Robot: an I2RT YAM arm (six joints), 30 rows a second.
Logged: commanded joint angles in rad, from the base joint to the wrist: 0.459, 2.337, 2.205, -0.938, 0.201, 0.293; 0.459, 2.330, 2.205, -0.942, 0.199, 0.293; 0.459, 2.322, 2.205, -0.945, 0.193, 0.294; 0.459, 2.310, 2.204, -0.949, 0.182, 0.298; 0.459, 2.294, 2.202, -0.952, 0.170, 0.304; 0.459, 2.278, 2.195, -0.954, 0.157, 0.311; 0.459, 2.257, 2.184, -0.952, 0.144, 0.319; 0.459, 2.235, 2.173, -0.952, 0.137, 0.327; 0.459, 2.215, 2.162, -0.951, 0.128, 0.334; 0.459, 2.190, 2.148, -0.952, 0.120, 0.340; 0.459, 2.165, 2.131, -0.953, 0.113, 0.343; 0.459, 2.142, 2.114, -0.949, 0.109, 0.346; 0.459, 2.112, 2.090, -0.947, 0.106, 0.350; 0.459, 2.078, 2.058, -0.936, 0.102, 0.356; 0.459, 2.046, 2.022, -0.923, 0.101, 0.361; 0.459, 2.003, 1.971, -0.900, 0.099, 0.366; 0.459, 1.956, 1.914, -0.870, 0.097, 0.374; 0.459, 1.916, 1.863, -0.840, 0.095, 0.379; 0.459, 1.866, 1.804, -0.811, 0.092, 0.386; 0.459, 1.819, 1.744, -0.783, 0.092, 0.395; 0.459, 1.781, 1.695, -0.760, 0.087, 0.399; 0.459, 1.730, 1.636, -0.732, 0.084, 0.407; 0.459, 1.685, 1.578, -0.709, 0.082, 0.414
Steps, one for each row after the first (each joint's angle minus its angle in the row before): 0.000, -0.007, 0.000, -0.004, -0.002, 0.000; 0.000, -0.008, 0.000, -0.003, -0.006, 0.001; 0.000, -0.012, -0.001, -0.004, -0.011, 0.004; 0.000, -0.016, -0.002, -0.003, -0.012, 0.006; 0.000, -0.016, -0.007, -0.002, -0.013, 0.007; 0.000, -0.021, -0.011, 0.002, -0.013, 0.008; 0.000, -0.022, -0.011, 0.000, -0.007, 0.008; 0.000, -0.020, -0.011, 0.001, -0.009, 0.007; 0.000, -0.025, -0.014, -0.001, -0.008, 0.006; 0.000, -0.025, -0.017, -0.001, -0.007, 0.003; 0.000, -0.023, -0.017, 0.004, -0.004, 0.003; 0.000, -0.030, -0.024, 0.002, -0.003, 0.004; 0.000, -0.034, -0.032, 0.011, -0.004, 0.006; 0.000, -0.032, -0.036, 0.013, -0.001, 0.005; 0.000, -0.043, -0.051, 0.023, -0.002, 0.005; 0.000, -0.047, -0.057, 0.030, -0.002, 0.008; 0.000, -0.040, -0.051, 0.030, -0.002, 0.005; 0.000, -0.050, -0.059, 0.029, -0.003, 0.007; 0.000, -0.047, -0.060, 0.028, 0.000, 0.009; 0.000, -0.038, -0.049, 0.023, -0.005, 0.004; 0.000, -0.051, -0.059, 0.028, -0.003, 0.008; 0.000, -0.045, -0.058, 0.023, -0.002, 0.007
